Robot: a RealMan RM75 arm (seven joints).
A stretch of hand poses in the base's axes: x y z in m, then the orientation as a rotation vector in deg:
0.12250, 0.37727, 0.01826, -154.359, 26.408, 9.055
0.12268, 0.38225, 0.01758, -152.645, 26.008, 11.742
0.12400, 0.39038, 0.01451, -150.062, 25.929, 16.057
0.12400, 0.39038, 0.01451, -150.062, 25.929, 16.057
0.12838, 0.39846, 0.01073, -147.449, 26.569, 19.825
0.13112, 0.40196, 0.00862, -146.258, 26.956, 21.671
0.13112, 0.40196, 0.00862, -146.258, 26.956, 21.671
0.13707, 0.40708, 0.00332, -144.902, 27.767, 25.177
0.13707, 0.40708, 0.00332, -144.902, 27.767, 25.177
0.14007, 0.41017, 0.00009, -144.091, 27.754, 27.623
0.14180, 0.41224, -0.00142, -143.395, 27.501, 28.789
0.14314, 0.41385, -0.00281, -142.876, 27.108, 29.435
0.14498, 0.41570, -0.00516, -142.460, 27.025, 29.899
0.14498, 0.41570, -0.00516, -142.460, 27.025, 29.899
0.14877, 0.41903, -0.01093, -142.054, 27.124, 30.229
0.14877, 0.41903, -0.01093, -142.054, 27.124, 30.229
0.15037, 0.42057, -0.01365, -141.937, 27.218, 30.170
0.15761, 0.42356, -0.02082, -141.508, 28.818, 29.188
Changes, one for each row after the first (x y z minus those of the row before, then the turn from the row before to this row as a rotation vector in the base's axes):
0.00018, 0.00498, -0.00068, 1.909, 1.653, 0.385
0.00132, 0.00813, -0.00307, 2.713, 2.837, 0.282
0.00000, 0.00000, 0.00000, 0.000, 0.000, 0.000
0.00438, 0.00808, -0.00378, 2.480, 2.662, -0.295
0.00274, 0.00350, -0.00211, 1.081, 1.348, -0.169
0.00000, 0.00000, 0.00000, 0.000, 0.000, 0.000
0.00595, 0.00512, -0.00530, 1.112, 2.640, -0.146
0.00000, 0.00000, 0.00000, 0.000, 0.000, 0.000
0.00300, 0.00309, -0.00323, 0.759, 1.734, 0.327
0.00173, 0.00207, -0.00151, 0.711, 0.773, 0.237
0.00134, 0.00161, -0.00139, 0.587, 0.373, 0.262
0.00184, 0.00185, -0.00235, 0.405, 0.315, 0.046
0.00000, 0.00000, 0.00000, 0.000, 0.000, 0.000
0.00379, 0.00333, -0.00577, 0.346, 0.262, -0.103
0.00000, 0.00000, 0.00000, 0.000, 0.000, 0.000
0.00160, 0.00154, -0.00272, 0.084, -0.020, -0.110
0.00724, 0.00299, -0.00717, -0.042, -0.326, -1.413

